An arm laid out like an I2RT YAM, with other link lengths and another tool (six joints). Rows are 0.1 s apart.
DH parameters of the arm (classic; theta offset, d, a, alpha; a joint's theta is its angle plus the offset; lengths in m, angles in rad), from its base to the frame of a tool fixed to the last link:
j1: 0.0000 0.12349 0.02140 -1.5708
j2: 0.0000 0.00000 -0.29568 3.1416
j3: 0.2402 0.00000 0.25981 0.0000
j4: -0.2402 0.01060 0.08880 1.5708
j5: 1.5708 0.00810 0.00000 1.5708
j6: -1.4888 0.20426 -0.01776 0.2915
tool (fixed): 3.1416 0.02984 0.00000 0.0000
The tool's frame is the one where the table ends.
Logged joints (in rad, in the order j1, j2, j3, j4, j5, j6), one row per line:
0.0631 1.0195 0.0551 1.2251 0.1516 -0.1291
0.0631 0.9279 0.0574 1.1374 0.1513 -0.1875
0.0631 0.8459 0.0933 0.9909 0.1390 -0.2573
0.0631 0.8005 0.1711 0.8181 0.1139 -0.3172
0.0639 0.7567 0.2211 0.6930 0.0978 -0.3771
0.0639 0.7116 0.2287 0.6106 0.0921 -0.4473
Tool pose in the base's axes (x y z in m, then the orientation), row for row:
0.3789 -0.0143 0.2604 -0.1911 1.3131 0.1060
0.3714 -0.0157 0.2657 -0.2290 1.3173 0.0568
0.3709 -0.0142 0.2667 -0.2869 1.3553 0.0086
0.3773 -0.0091 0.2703 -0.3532 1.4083 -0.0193
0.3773 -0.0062 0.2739 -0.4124 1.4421 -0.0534
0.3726 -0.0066 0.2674 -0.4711 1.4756 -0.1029
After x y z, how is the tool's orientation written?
As a rotation vector, in radians.
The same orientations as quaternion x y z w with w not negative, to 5 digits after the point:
-0.08865 0.60914 0.04917 0.78656
-0.10614 0.61059 0.02633 0.78436
-0.13225 0.62475 0.00396 0.76954
-0.16149 0.64390 -0.00882 0.74782
-0.18738 0.65525 -0.02426 0.73140
-0.21260 0.66592 -0.04644 0.71358

